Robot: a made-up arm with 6 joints.
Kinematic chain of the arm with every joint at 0, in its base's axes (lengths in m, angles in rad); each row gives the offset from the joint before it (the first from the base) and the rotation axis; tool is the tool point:
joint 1: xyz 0 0 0.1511 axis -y
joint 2: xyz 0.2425 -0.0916 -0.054 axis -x
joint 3: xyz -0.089 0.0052 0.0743 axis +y
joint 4: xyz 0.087 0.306 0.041 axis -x
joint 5: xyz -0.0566 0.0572 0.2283 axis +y
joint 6: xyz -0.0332 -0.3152 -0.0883 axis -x
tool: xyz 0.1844 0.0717 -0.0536
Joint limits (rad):
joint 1: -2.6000..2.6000
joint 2: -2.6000..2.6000
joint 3: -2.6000..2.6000
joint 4: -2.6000..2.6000
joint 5: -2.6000..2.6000
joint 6: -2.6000..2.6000
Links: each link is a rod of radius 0.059 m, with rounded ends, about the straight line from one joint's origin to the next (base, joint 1, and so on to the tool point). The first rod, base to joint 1, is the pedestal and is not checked.
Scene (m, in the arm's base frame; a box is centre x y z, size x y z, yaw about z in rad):
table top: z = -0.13
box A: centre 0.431 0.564 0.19 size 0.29 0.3 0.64 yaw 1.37
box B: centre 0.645 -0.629 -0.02 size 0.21 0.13 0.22 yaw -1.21
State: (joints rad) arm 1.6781 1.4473 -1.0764 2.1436 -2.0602 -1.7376
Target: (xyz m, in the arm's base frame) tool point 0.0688 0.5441 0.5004
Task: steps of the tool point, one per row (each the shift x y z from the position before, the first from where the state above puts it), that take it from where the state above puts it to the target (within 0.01 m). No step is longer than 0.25 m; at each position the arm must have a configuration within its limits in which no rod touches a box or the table.
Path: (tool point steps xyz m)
1: -0.0684 -0.0472 0.1913
2: -0.1182 -0.0465 0.1674
3: -0.1595 -0.0457 0.1306
4: -0.1892 -0.0446 0.0838
5: 0.0322 0.1791 -0.0315
6: 0.0021 0.1670 -0.0678
7: -0.0314 0.1438 -0.0950
8: -0.0649 0.1112 -0.1116
9: -0.0947 0.0712 -0.1162

